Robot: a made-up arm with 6 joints. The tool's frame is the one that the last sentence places.
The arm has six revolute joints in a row. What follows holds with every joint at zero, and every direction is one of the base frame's.
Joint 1 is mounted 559 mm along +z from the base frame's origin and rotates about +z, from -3.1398 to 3.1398 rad.
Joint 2 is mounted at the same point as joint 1 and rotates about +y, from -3.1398 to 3.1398 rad.
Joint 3 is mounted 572 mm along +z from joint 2 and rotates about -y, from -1.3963 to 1.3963 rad.
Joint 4 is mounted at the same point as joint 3 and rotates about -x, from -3.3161 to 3.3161 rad.
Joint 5 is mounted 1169 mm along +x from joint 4 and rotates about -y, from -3.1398 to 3.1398 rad.
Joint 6 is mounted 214 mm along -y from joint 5 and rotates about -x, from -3.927 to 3.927 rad.
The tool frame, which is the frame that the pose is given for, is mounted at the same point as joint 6; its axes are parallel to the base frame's.
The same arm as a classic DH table. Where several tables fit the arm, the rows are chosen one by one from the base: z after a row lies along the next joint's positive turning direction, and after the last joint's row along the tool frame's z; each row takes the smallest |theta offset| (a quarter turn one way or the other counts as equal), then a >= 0, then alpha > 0; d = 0 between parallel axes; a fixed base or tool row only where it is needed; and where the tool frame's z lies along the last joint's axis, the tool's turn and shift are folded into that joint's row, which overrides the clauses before.
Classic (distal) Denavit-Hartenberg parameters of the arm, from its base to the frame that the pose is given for. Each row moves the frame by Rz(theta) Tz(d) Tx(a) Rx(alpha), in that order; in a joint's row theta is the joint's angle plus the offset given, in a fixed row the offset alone. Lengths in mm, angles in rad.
joint 1: d 559, theta offset 0, a 0, alpha -1.5708
joint 2: d 0, theta offset -1.5708, a 572, alpha 3.1416
joint 3: d 0, theta offset 0, a 0, alpha -1.5708
joint 4: d -1169, theta offset 0, a 0, alpha 1.5708
joint 5: d 214, theta offset 0, a 0, alpha -1.5708
joint 6: d 0, theta offset 1.5708, a 0, alpha 1.5708
tool (fixed): d 0, theta offset -1.5708, a 0, alpha 0
Joint limits (rad, base to tool): -3.1398..3.1398 -3.1398..3.1398 -1.3963..1.3963 -3.3161..3.3161 -3.1398..3.1398 -3.927..3.927

